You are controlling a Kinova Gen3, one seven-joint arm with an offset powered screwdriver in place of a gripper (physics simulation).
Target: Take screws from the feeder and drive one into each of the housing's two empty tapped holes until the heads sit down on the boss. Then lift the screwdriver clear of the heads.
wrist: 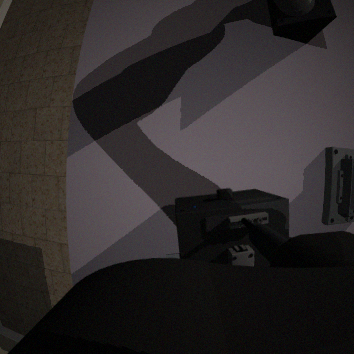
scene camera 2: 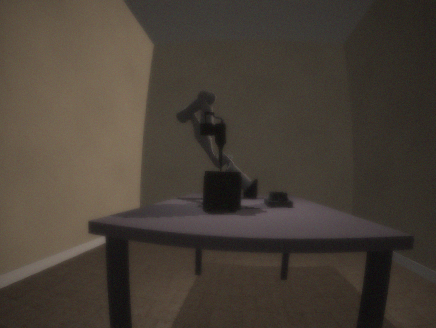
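The screw feeder, a dark box (scene camera 2: 221, 192) (wrist: 195, 225), stands on the table, with a pale rail (wrist: 260, 218) on its top carrying small round shapes. The housing, a grey plate with a raised dark part (scene camera 2: 278, 201) (wrist: 328, 205), lies apart from the feeder, at the right edge in the wrist view. Its two empty holes cannot be made out. My screwdriver (scene camera 2: 221, 168) (wrist: 244, 220) points down, its thin tip at or just above the left part of the rail. Whether a screw is on the tip is too small and dark to tell.
The table (scene camera 2: 300, 227) (wrist: 240, 125) bears the feeder, the housing and the arm's dark base (scene camera 2: 251, 189) (wrist: 302, 22). A pale block (wrist: 242, 256) shows on the feeder's near side. The arm's shadow crosses the table. Floor shows past the table's left edge in the wrist view.
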